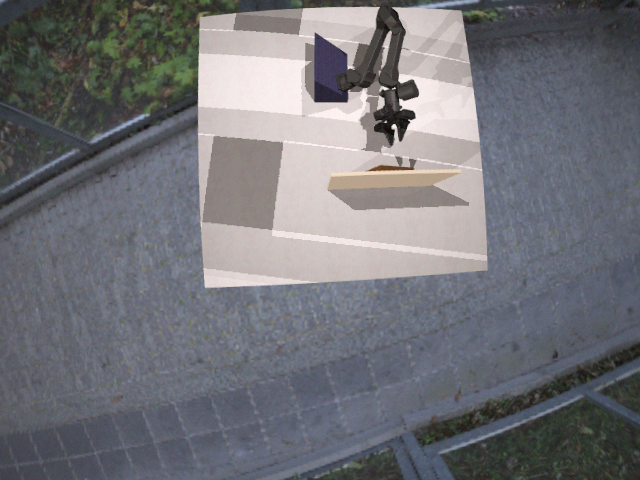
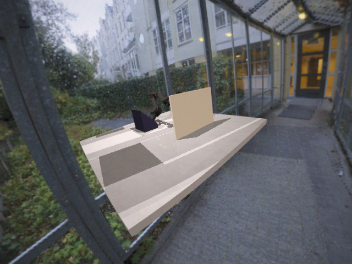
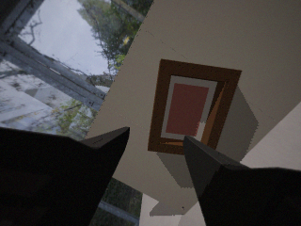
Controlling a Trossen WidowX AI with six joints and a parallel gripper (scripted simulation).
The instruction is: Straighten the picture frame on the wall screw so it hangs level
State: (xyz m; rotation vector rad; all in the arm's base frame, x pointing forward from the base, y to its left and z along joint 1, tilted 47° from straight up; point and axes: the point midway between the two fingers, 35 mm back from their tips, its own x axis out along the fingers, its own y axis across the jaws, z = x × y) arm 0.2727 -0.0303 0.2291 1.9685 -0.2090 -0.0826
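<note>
Right now the picture frame is 110 mm ahead of my gripper tip, 40 mm to the right of it and 50 mm below it. Round my gripper tip: beige wall panel: 120 mm ahead, 40 mm to the right, 60 mm below.
</note>
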